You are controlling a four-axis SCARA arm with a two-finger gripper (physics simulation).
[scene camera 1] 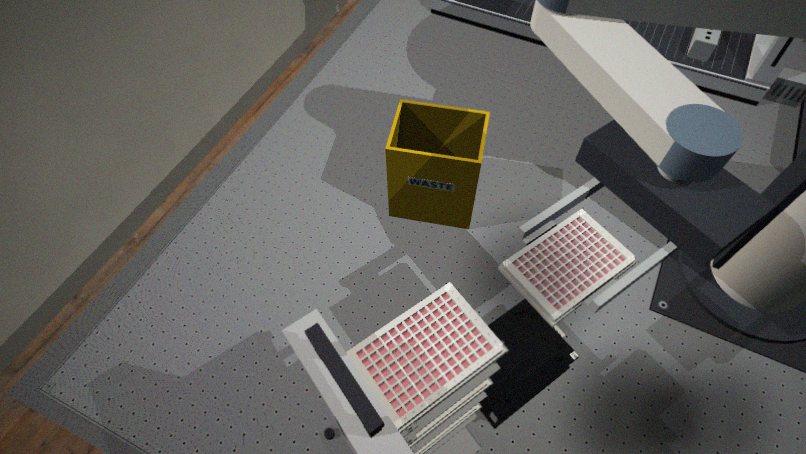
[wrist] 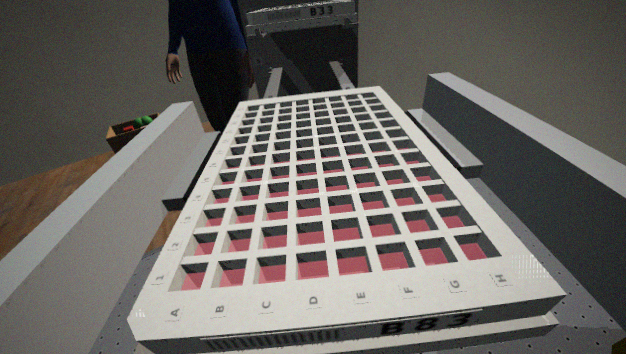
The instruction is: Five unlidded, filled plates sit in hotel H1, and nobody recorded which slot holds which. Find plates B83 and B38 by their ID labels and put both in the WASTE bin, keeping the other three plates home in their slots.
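Seen in the pictures: gripper, fingertip midpoint: (scene camera 1: 554, 269) (wrist: 312, 109); arm's base, origin of the base link: (scene camera 1: 749, 278).
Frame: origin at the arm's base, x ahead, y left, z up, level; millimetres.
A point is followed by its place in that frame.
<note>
My gripper (scene camera 1: 561, 267) {x 338, y 365, z 365 mm} (wrist: 312, 109) {x 338, y 365, z 365 mm} is shut on plate B83 (scene camera 1: 586, 248) {x 314, y 320, z 360 mm} (wrist: 350, 200) {x 320, y 315, z 357 mm}, one finger along each long side. The plate is unlidded, with pink-filled wells, looks level and is outside the hotel; its B83 label faces the wrist camera. Hotel H1 (scene camera 1: 344, 377) {x 454, y 592, z 481 mm} (wrist: 320, 57) {x 469, y 568, z 340 mm} stands at the lower middle of the scene view, with an unlidded plate (scene camera 1: 428, 349) {x 418, y 518, z 400 mm} on top and more plate edges below it. A plate labelled B33 (wrist: 305, 14) {x 394, y 464, z 396 mm} shows in the hotel in the wrist view. Label B38 does not show. The yellow WASTE bin (scene camera 1: 434, 197) {x 565, y 153, z 99 mm} stands upright beyond the held plate.
A black flat panel (scene camera 1: 524, 360) {x 316, y 358, z 73 mm} lies between hotel and held plate. The arm's pale link (scene camera 1: 620, 78) {x 352, y 180, z 477 mm} and dark base plate (scene camera 1: 676, 310) {x 108, y 130, z 13 mm} are at the right. Dark racks (scene camera 1: 727, 56) {x 145, y -523, z 62 mm} line the back. A person (wrist: 210, 50) stands beyond in the wrist view, near a small box (wrist: 117, 140).
</note>
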